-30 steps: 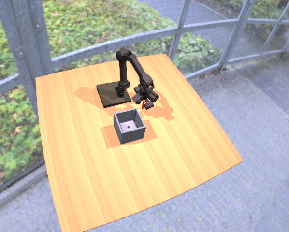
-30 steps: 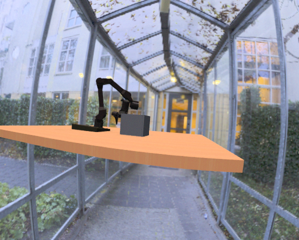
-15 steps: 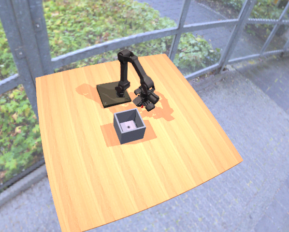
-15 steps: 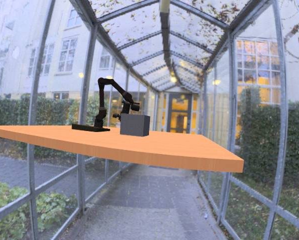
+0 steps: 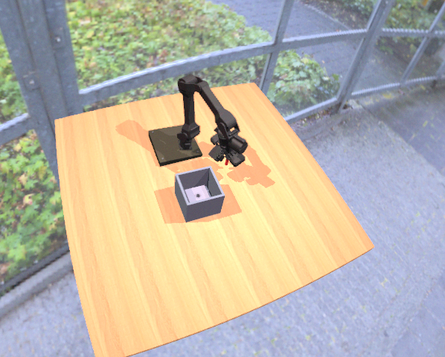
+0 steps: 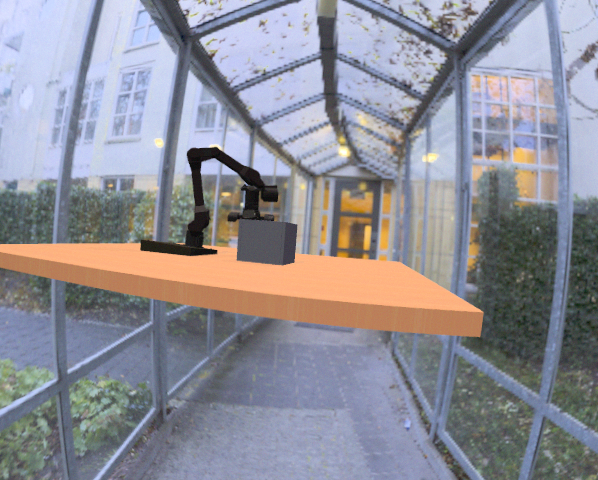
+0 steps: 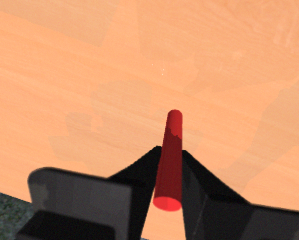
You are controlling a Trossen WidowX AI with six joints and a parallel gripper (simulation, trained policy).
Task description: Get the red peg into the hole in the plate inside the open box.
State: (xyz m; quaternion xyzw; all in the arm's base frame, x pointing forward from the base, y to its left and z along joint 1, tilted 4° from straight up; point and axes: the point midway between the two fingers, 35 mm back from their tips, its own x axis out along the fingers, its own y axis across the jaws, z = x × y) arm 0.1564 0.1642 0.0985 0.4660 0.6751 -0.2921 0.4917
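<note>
The pale plate lies 170 mm ahead of my gripper tip, 180 mm to the right of it and 30 mm below it. From my gripper tip the other things lie so: red peg (10 mm to the right).
</note>
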